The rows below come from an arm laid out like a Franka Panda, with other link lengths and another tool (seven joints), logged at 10 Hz.
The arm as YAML. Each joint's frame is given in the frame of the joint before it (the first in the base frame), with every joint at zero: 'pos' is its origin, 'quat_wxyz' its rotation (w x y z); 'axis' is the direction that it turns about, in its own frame. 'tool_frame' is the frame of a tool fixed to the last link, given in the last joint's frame.
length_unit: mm
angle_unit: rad
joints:
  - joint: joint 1
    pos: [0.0, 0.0, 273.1]
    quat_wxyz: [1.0, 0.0, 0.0, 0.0]
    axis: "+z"
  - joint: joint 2
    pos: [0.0, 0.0, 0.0]
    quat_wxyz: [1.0, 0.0, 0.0, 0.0]
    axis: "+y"
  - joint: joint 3
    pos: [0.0, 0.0, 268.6]
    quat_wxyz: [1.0, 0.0, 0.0, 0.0]
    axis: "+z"
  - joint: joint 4
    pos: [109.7, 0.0, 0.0]
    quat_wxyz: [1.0, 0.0, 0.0, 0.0]
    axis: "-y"
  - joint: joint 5
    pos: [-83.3, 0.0, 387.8]
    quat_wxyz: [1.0, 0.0, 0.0, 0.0]
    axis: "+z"
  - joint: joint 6
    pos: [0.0, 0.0, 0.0]
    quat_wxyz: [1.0, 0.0, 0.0, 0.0]
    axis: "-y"
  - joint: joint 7
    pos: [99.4, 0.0, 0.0]
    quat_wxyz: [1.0, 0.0, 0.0, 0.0]
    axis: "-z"
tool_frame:
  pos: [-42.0, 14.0, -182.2]
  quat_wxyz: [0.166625, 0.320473, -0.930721, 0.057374]
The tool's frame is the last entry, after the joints.
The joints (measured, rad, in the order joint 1, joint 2, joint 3, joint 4, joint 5, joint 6, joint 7), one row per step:
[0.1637, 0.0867, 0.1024, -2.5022, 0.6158, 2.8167, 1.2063]
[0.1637, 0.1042, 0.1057, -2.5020, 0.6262, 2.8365, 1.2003]
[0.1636, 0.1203, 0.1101, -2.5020, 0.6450, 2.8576, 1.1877]
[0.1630, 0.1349, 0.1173, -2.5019, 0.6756, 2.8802, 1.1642]
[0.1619, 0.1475, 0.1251, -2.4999, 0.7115, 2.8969, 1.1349]
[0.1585, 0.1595, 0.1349, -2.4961, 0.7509, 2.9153, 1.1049]
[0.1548, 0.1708, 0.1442, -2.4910, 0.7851, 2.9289, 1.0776]
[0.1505, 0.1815, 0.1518, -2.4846, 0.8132, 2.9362, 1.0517]
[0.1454, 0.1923, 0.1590, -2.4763, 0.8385, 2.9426, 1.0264]
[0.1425, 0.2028, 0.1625, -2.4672, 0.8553, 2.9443, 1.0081]
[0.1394, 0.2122, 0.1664, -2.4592, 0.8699, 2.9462, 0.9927]
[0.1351, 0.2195, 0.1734, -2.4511, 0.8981, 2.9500, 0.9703]
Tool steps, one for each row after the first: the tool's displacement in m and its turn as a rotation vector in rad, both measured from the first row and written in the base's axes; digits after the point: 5 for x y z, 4 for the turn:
[-0.00052, -0.00075, -0.00728, -0.0039, -0.0010, -0.0061]
[-0.00106, -0.00150, -0.01371, -0.0056, -0.0046, -0.0127]
[-0.00178, -0.00173, -0.01916, -0.0048, -0.0120, -0.0178]
[-0.00250, -0.00150, -0.02351, -0.0011, -0.0181, -0.0206]
[-0.00218, -0.00168, -0.02672, 0.0034, -0.0274, -0.0271]
[-0.00185, -0.00146, -0.02962, 0.0076, -0.0343, -0.0312]
[-0.00148, -0.00133, -0.03240, 0.0118, -0.0380, -0.0316]
[-0.00033, -0.00137, -0.03462, 0.0156, -0.0429, -0.0312]
[0.00100, -0.00121, -0.03682, 0.0191, -0.0446, -0.0296]
[0.00213, -0.00094, -0.03881, 0.0223, -0.0461, -0.0286]
[0.00348, -0.00049, -0.03955, 0.0294, -0.0508, -0.0323]

